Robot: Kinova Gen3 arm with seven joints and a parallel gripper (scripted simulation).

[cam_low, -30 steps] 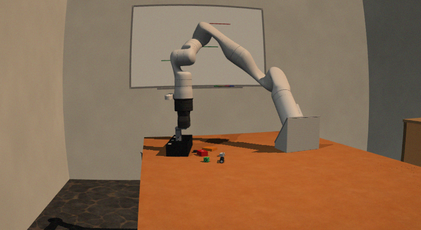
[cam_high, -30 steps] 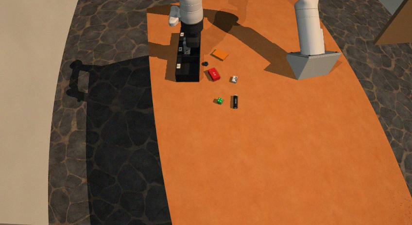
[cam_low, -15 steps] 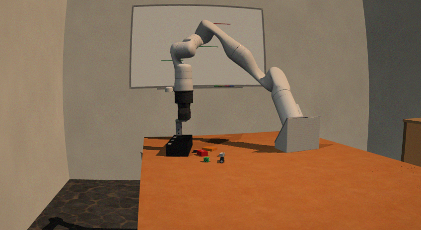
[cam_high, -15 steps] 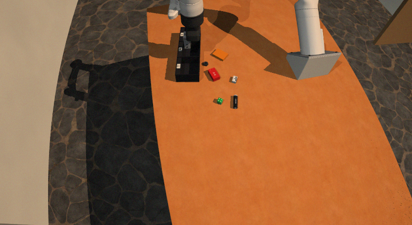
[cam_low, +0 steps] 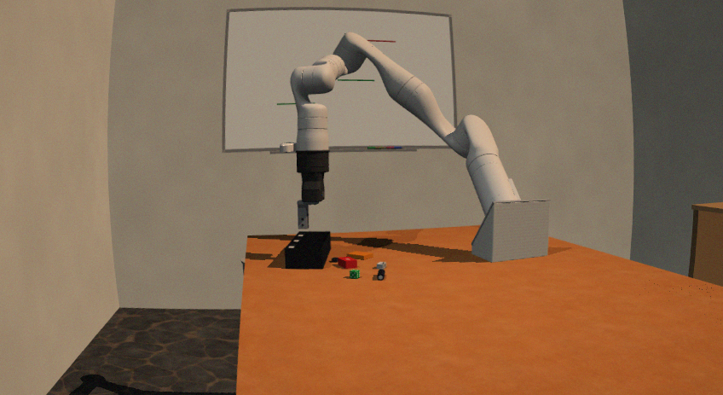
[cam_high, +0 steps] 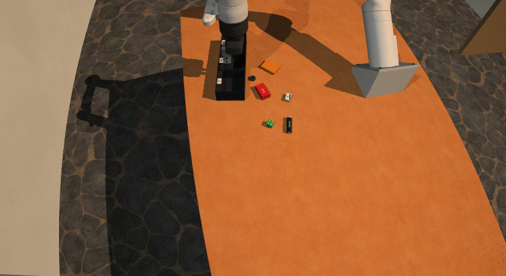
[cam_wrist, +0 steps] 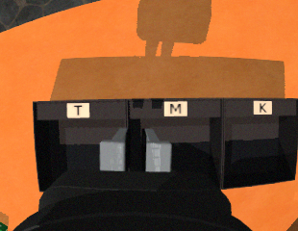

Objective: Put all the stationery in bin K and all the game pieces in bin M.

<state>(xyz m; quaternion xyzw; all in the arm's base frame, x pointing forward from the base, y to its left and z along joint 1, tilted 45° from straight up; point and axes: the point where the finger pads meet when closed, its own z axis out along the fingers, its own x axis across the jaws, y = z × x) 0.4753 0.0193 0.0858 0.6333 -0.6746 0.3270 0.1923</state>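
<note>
My gripper is now 17 cm past the grey-and-white piece, 9 cm to the right of it and 9 cm above it. The rest, counted from my hand: black nut (7 cm behind, 2 cm to the left, 9 cm below); black row (1 cm behind, 3 cm to the right, 7 cm below); red 9V battery (9 cm behind, 6 cm to the left, 9 cm below).
</note>
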